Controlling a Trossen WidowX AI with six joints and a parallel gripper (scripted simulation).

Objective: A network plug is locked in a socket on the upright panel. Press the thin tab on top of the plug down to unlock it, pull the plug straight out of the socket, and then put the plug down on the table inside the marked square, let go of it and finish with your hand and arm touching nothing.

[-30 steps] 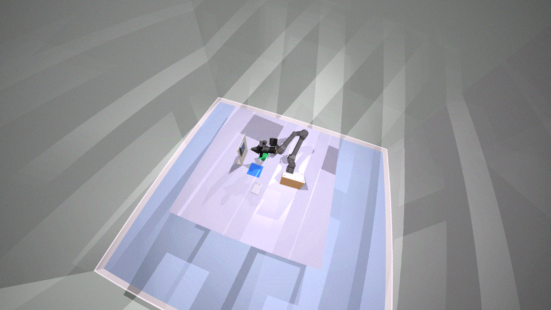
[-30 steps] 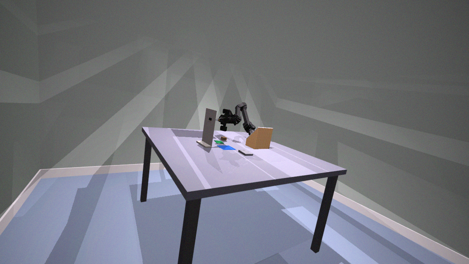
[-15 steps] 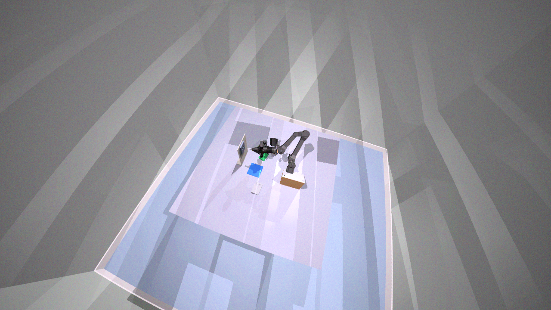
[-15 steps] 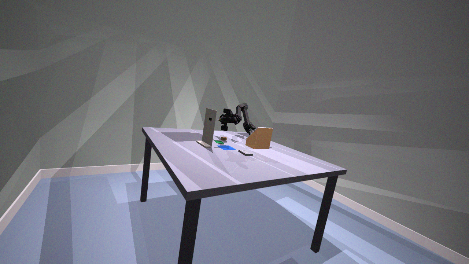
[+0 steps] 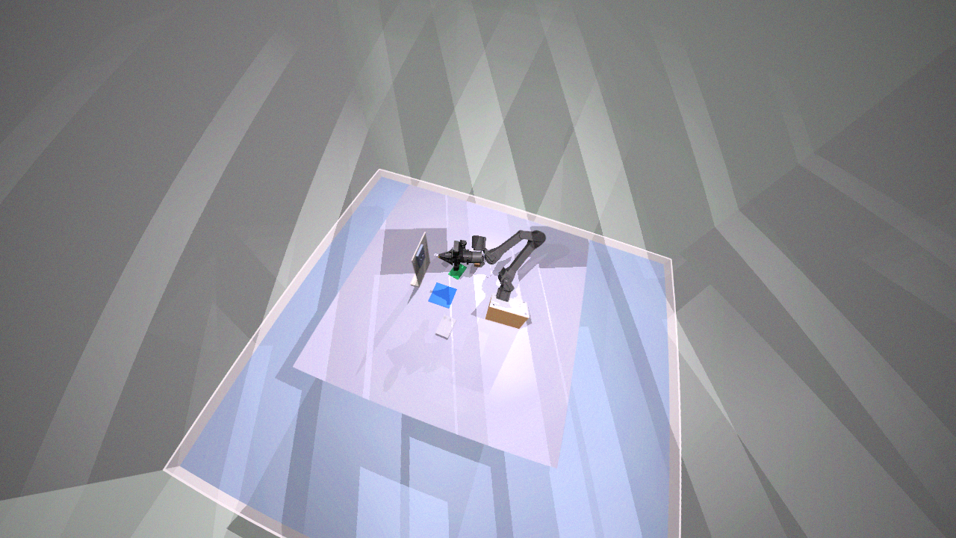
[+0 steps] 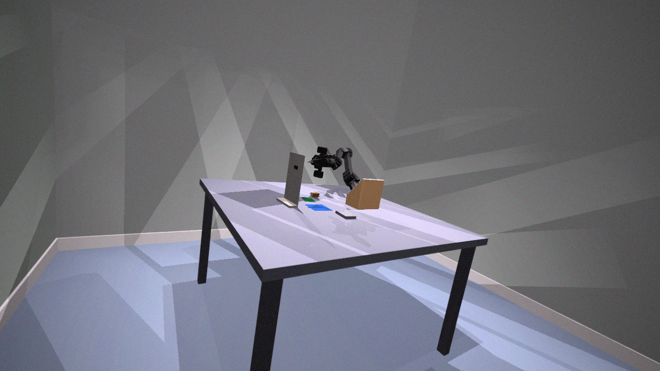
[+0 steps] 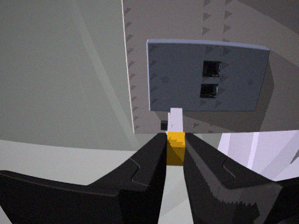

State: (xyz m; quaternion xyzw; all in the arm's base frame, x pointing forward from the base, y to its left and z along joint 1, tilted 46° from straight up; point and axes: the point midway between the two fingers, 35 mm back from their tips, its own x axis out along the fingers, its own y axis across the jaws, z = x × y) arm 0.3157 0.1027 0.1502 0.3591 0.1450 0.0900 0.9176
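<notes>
Right now my gripper tip is 250 mm above the blue square, 80 mm to the right of it and 50 mm past it. Round my gripper tip: network plug: 10 mm ahead; then upright panel: 120 mm below, 100 mm ahead, 10 mm to the left; then small block: 240 mm below, 170 mm to the right, 160 mm behind.
</notes>
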